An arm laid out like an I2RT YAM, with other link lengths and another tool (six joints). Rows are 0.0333 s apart.
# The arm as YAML. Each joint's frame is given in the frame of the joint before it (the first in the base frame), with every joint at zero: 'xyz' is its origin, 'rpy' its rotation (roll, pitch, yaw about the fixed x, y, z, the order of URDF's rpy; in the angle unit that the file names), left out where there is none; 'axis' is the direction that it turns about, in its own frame. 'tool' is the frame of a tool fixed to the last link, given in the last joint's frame.
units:
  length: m
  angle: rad
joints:
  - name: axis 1
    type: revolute
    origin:
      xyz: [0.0, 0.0, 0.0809]
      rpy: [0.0, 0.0, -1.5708]
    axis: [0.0, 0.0, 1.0]
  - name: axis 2
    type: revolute
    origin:
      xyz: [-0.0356, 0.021, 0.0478]
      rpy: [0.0, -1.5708, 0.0]
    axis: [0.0, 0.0, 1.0]
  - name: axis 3
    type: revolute
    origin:
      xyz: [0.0, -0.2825, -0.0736]
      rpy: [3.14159, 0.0, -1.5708]
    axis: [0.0, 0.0, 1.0]
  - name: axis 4
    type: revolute
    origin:
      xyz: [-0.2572, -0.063, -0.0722]
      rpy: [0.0, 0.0, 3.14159]
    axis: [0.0, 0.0, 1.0]
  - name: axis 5
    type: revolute
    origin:
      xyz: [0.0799, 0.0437, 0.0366]
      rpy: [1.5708, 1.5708, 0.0]
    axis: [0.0, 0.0, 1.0]
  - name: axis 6
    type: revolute
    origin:
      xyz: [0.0, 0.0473, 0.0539]
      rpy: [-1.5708, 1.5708, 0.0]
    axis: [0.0, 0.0, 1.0]
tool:
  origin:
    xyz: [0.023, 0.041, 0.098]
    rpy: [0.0, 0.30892, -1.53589]
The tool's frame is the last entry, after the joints.
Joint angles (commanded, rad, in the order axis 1, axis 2, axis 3, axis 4, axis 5, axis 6), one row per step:
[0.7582, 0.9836, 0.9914, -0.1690, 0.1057, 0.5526]
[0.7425, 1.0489, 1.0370, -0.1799, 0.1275, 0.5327]
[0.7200, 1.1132, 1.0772, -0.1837, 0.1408, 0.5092]
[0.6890, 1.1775, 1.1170, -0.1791, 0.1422, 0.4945]
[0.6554, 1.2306, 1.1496, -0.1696, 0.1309, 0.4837]
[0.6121, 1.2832, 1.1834, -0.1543, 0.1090, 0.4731]
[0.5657, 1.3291, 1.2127, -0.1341, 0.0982, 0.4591]
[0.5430, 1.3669, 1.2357, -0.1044, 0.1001, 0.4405]
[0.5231, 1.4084, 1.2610, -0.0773, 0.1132, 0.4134]
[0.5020, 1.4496, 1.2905, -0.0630, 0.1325, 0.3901]
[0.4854, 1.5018, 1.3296, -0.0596, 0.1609, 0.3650]
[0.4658, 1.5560, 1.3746, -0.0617, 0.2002, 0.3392]
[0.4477, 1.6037, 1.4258, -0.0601, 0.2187, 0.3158]
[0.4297, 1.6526, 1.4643, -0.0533, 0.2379, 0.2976]
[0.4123, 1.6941, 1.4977, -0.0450, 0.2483, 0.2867]
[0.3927, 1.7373, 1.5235, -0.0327, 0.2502, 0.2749]
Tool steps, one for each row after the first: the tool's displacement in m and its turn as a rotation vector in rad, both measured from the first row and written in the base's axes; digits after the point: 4 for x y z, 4 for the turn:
[0.0154, 0.0028, -0.0007, -0.0395, 0.0082, -0.0337]
[0.0322, 0.0046, -0.0030, -0.0792, 0.0142, -0.0645]
[0.0508, 0.0050, -0.0054, -0.1045, 0.0219, -0.0934]
[0.0680, 0.0040, -0.0073, -0.1182, 0.0273, -0.1133]
[0.0873, 0.0001, -0.0083, -0.1247, 0.0291, -0.1328]
[0.1065, -0.0086, -0.0080, -0.1315, 0.0229, -0.1659]
[0.1207, -0.0117, -0.0055, -0.1383, 0.0027, -0.1874]
[0.1354, -0.0153, -0.0039, -0.1573, -0.0191, -0.2154]
[0.1497, -0.0212, -0.0035, -0.1798, -0.0317, -0.2510]
[0.1654, -0.0258, -0.0060, -0.2133, -0.0352, -0.2894]
[0.1818, -0.0337, -0.0083, -0.2515, -0.0365, -0.3407]
[0.1968, -0.0388, -0.0051, -0.2738, -0.0485, -0.3724]
[0.2118, -0.0445, -0.0082, -0.2972, -0.0507, -0.4046]
[0.2248, -0.0499, -0.0108, -0.3099, -0.0525, -0.4296]
[0.2385, -0.0555, -0.0177, -0.3248, -0.0498, -0.4475]

